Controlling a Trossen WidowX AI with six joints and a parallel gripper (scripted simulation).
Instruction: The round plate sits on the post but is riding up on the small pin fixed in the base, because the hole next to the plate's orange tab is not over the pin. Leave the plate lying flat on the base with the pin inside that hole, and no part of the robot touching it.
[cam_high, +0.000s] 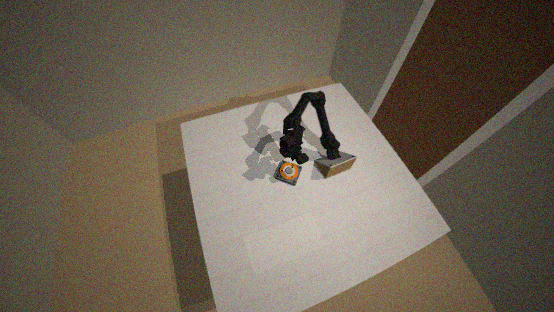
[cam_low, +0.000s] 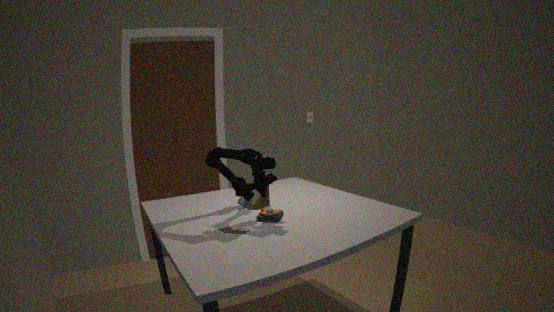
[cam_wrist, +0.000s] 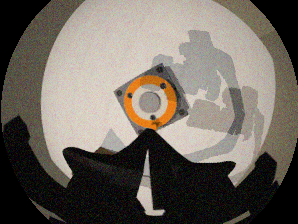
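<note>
My gripper tip is 90 mm above the grey square base, 20 mm to the right of it and 20 mm short of it.
</note>
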